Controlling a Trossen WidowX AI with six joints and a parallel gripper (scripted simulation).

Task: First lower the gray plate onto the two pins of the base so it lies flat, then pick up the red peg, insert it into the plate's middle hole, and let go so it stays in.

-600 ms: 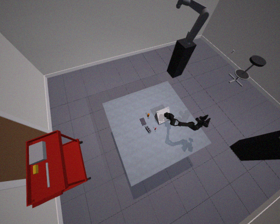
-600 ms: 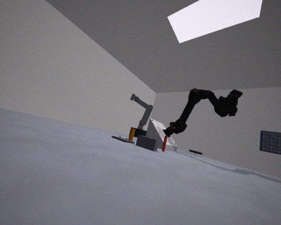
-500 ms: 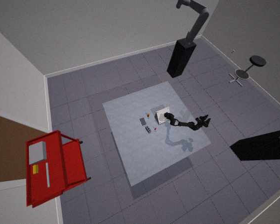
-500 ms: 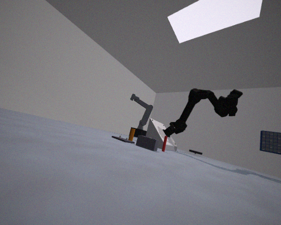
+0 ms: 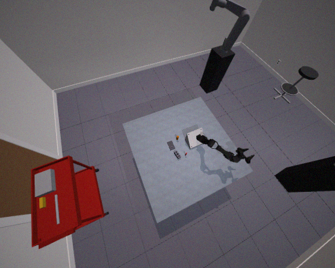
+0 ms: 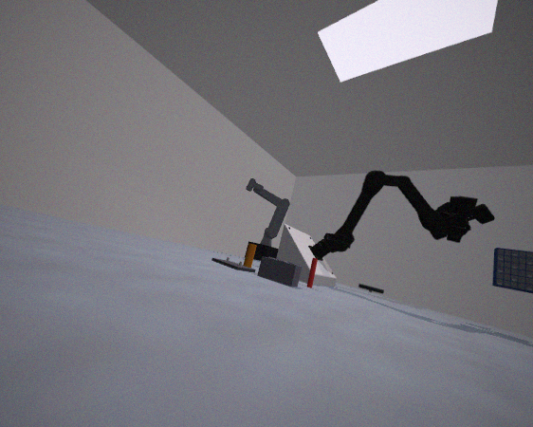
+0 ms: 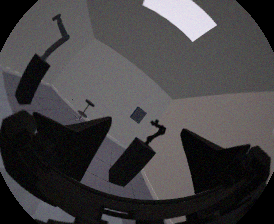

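The gray plate is 62 cm ahead of my gripper tip, 39 cm to the right of it and 34 cm below it. Also, from my gripper tip: dark flat base 63 cm ahead, 54 cm to the right, 37 cm below; orange pin 59 cm to the right, 51 cm ahead, 33 cm below; red peg 52 cm ahead, 34 cm to the right, 33 cm below.
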